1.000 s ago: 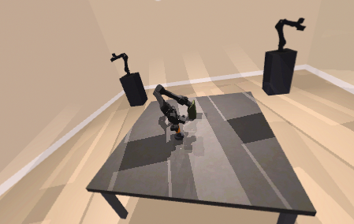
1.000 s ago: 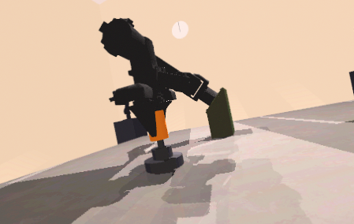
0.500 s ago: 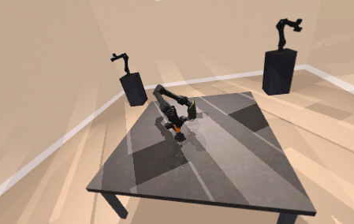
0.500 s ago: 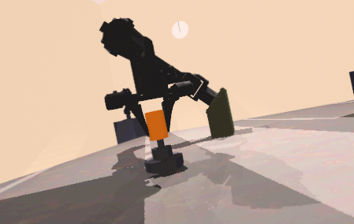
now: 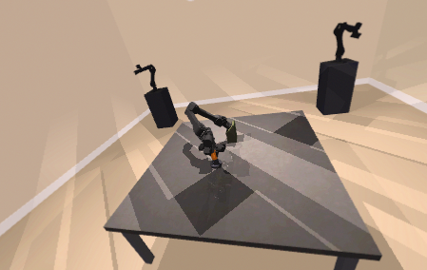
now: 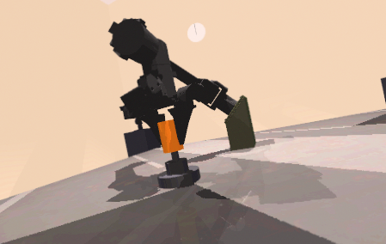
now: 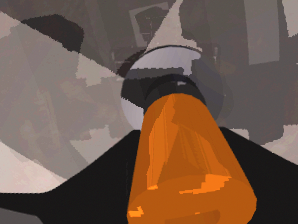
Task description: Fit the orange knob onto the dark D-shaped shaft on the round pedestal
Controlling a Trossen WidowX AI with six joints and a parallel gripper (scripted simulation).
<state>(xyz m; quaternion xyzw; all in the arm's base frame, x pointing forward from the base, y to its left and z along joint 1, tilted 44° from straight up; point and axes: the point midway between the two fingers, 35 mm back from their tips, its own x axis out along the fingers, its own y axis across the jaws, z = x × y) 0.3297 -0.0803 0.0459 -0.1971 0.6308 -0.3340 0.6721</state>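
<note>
The orange knob is 2 cm above my gripper tip. Round my gripper tip: pedestal: 4 cm below.
</note>
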